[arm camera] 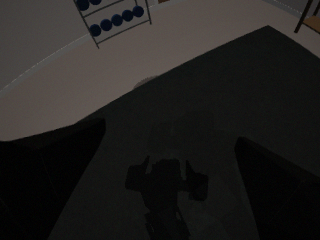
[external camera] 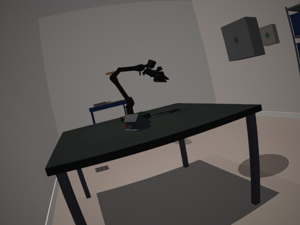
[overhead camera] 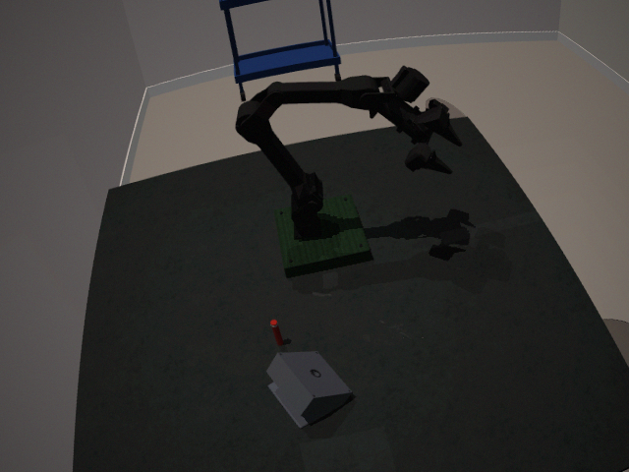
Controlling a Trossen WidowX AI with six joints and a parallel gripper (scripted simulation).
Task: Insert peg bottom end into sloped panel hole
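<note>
Now: the round red peg 24 cm ahead of my gripper tip, 43 cm to the right of it and 21 cm below it. Also, from my gripper tip: grey sloped panel 38 cm ahead, 37 cm to the right, 22 cm below.
</note>
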